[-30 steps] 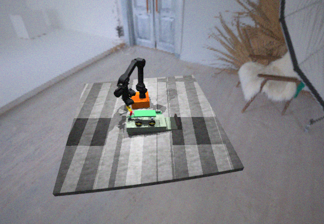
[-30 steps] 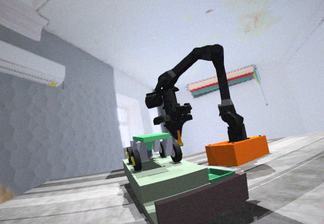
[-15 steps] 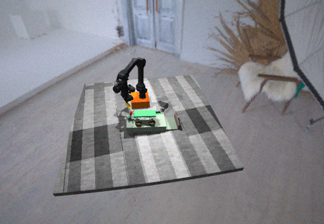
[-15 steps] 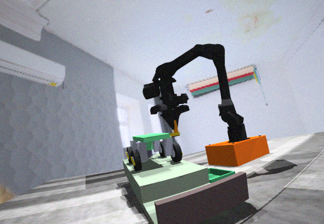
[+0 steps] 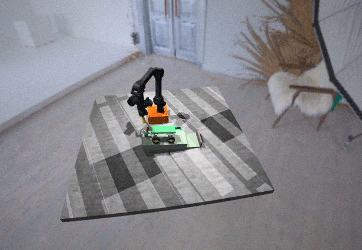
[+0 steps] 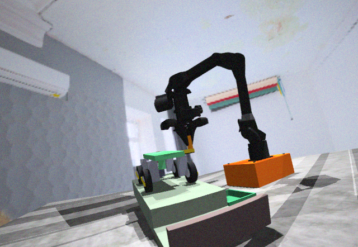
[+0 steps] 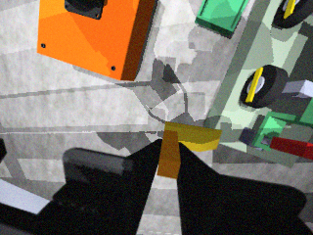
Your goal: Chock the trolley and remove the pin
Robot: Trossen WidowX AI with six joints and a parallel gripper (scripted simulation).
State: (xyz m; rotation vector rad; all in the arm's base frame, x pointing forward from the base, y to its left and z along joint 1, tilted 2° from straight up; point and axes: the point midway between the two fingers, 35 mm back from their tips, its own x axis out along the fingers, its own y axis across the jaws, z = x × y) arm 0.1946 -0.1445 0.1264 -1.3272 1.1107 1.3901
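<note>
The yellow chock lies 2 cm ahead of my gripper tip, 1 cm to the left of it and 1 cm below it. Round my gripper tip: pale green ramp (15 cm to the left, 15 cm ahead, 13 cm below); trolley (15 cm ahead, 14 cm to the left, 6 cm below); red-headed stop pin (13 cm ahead, 4 cm below, 3 cm to the left).
</note>
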